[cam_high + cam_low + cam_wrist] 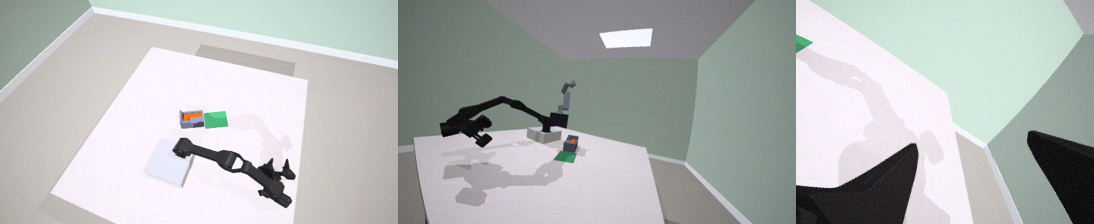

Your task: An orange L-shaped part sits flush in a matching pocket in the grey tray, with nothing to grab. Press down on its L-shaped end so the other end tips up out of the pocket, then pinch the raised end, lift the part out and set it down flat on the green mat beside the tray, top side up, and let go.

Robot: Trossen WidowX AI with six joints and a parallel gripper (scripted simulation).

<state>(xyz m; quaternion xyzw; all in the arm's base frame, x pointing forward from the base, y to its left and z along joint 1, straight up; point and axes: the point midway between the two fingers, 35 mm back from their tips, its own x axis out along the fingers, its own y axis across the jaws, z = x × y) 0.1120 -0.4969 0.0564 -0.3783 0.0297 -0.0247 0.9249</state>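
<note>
The orange L-shaped part is 57 cm to the left of my gripper tip, 9 cm below it and 9 cm ahead of it. The rest, counted from my gripper tip: green mat (42 cm to the left, 17 cm ahead, 15 cm below).
</note>
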